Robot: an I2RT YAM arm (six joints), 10 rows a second.
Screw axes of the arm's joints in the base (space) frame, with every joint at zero. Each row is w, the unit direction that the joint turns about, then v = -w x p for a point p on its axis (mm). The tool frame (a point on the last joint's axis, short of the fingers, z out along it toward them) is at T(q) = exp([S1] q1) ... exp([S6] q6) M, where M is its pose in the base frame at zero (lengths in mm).
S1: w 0 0 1 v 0 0 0
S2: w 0 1 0 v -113.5 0 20
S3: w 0 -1 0 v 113.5 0 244
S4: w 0 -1 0 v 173.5 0 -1
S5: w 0 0 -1 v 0 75 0
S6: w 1 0 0 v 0 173.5 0
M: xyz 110.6 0 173.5 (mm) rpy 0 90 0 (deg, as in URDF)
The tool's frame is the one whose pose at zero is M.
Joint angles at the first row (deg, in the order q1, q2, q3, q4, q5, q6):
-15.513, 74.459, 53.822, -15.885, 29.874, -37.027
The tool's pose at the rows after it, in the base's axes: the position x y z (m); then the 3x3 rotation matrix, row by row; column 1 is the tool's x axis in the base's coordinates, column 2 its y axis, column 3 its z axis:
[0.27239 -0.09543 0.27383], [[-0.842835 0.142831 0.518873], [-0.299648 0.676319 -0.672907], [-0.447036 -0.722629 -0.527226]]
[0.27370 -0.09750 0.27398], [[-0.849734 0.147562 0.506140], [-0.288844 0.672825 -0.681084], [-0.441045 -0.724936 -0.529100]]
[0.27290 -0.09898 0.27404], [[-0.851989 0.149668 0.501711], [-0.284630 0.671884 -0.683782], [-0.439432 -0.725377 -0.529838]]
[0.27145 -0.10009 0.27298], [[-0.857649 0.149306 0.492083], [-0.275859 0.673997 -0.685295], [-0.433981 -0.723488 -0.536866]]
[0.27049 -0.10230 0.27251], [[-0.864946 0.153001 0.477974], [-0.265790 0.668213 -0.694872], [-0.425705 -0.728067 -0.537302]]
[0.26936 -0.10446 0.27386], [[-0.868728 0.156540 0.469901], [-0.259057 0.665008 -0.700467], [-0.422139 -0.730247 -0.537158]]
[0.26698 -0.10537 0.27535], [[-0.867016 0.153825 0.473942], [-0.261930 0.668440 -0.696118], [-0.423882 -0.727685 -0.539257]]
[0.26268 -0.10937 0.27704], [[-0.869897 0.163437 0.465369], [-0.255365 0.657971 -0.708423], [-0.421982 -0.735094 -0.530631]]
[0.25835 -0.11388 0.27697], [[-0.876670 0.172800 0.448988], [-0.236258 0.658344 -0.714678], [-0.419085 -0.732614 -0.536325]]
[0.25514 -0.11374 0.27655], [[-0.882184 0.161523 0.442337], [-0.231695 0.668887 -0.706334], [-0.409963 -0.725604 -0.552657]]
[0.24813 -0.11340 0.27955], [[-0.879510 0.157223 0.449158], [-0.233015 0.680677 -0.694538], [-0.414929 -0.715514 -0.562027]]
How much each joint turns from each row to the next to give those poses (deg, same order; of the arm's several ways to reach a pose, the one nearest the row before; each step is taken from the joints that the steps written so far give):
-0.208, 1.283, 0.985, -0.895, 0.600, 0.183
-0.266, 0.561, 0.564, -0.414, 0.546, 0.181
-0.325, -0.046, 0.000, -0.109, 0.000, -0.063
-0.287, -0.055, -0.081, -0.600, 0.056, 0.234
-0.415, 0.087, 0.033, -0.264, 0.565, -0.079
-0.459, -0.078, 0.266, -0.414, 0.166, -0.134
-0.387, -0.545, -0.082, -0.317, -0.661, -0.307
-1.016, -0.758, -0.390, 0.291, 0.170, -0.742
-1.171, -0.423, -0.180, -0.657, -0.153, 0.124
-0.262, -0.449, -0.027, -1.552, -0.572, 0.177
-0.597, -1.608, -0.326, -1.441, -1.347, -0.076

